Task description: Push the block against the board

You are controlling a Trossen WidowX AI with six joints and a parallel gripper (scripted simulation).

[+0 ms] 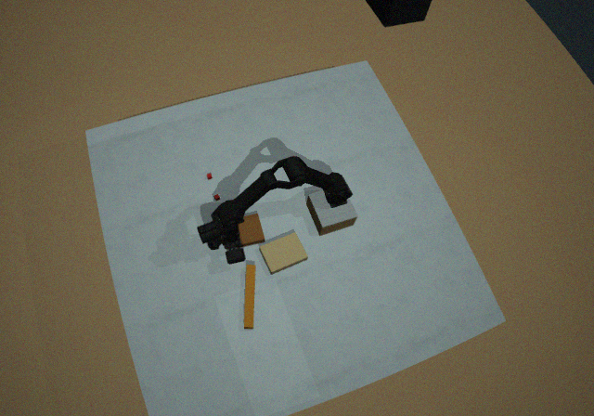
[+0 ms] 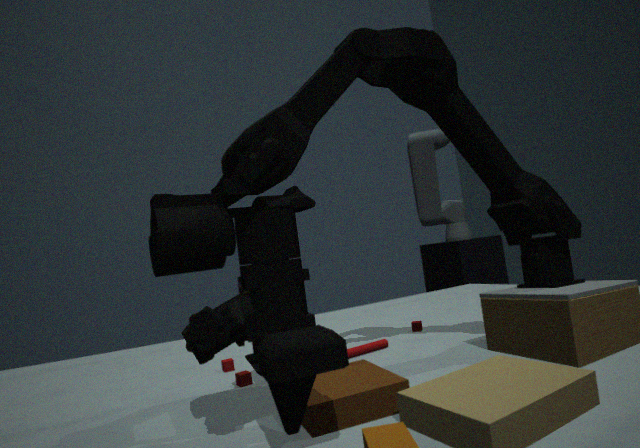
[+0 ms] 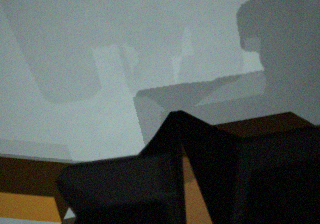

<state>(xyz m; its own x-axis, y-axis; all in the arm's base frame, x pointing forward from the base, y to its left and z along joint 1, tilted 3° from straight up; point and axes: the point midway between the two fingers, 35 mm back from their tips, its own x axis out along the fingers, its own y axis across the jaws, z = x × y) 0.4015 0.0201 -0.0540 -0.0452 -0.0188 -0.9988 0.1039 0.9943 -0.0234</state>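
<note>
The dark brown square block is 70 mm behind my gripper tip, 30 mm to the right of it and 10 mm above it. The rest, counted from my gripper tip: orange bar: 200 mm to the left, 10 mm above; tan block: 160 mm behind, 90 mm to the left, 10 mm above; red rod: 200 mm behind, 200 mm to the right.
</note>
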